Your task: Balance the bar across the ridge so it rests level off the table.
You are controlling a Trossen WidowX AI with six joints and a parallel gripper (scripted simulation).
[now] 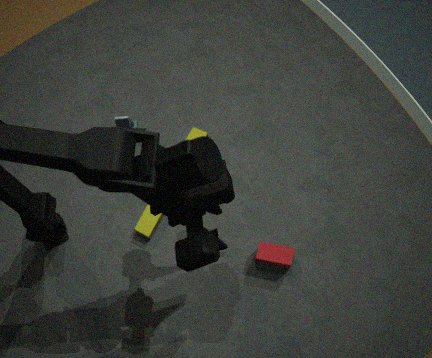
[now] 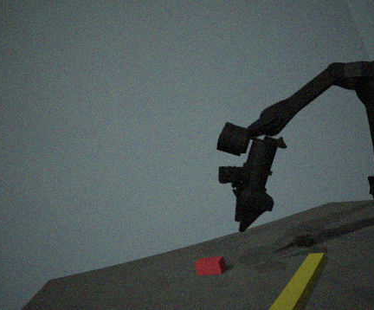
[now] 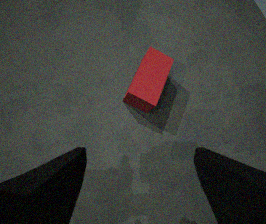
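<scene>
Right now the yellow bar is 160 mm to the left of my gripper tip, 100 mm below it and 20 mm behind it. The rest, counted from my gripper tip: red block (90 mm below, 70 mm to the right, 70 mm ahead).
</scene>
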